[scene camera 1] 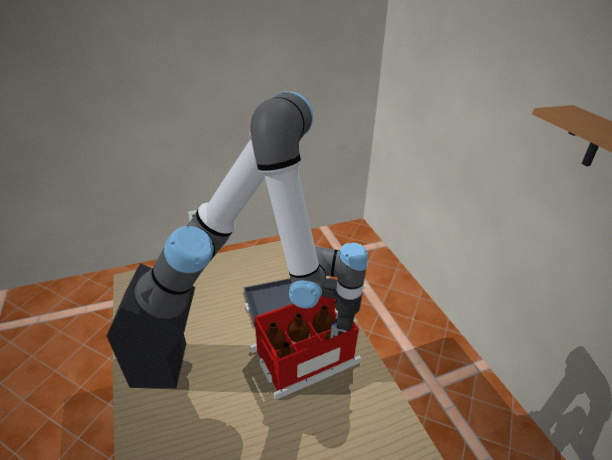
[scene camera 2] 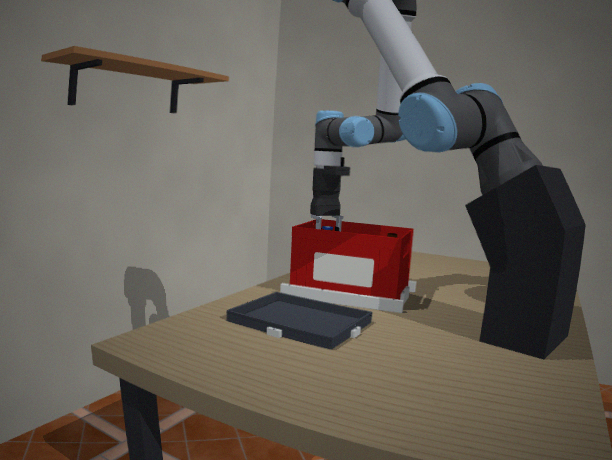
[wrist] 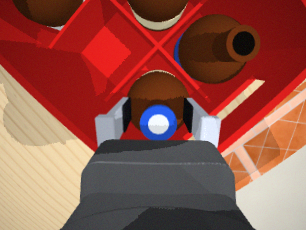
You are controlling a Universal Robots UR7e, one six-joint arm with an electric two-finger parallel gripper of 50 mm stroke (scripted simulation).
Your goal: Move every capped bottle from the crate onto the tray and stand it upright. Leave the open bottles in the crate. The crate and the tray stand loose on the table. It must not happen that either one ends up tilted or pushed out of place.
Labels:
A dark grey tray shows in scene camera 1 and in scene camera 2; in the wrist view it is out of frame. One and the same spot on the dark grey tray: (scene camera 1: 262, 298) is (scene camera 2: 318, 331).

